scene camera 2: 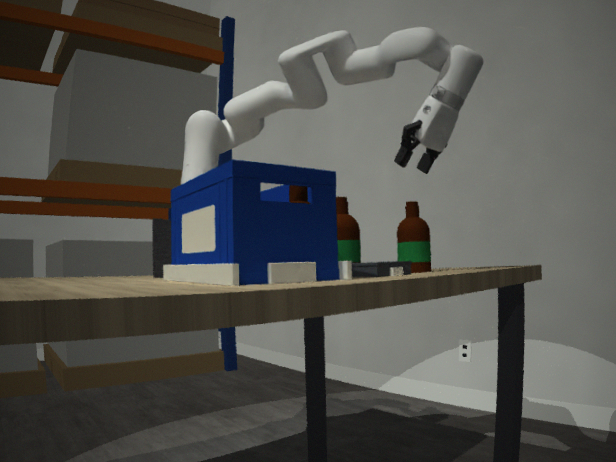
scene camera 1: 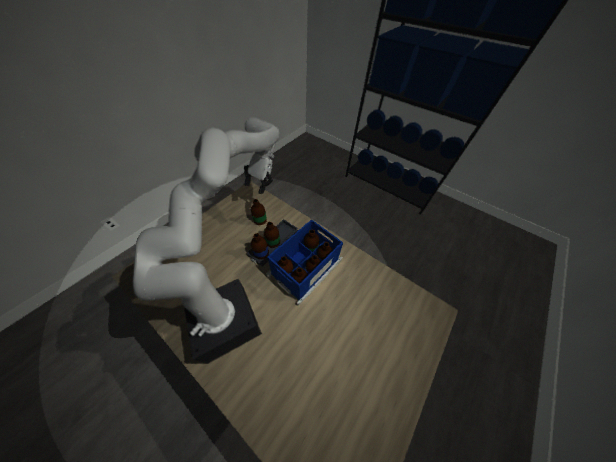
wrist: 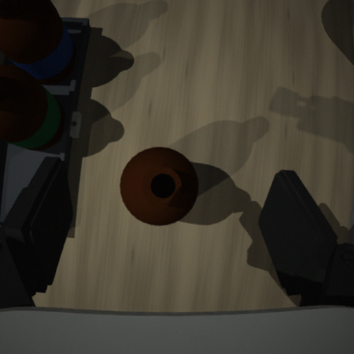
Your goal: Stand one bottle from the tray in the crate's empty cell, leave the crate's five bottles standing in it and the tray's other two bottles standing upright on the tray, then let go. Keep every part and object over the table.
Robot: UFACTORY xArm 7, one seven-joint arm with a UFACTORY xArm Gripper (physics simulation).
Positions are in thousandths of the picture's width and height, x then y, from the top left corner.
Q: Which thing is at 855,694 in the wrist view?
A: My gripper.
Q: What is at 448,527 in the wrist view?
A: A brown bottle.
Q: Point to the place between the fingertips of my gripper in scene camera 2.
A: At 666,363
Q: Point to a green-label bottle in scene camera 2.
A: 566,503
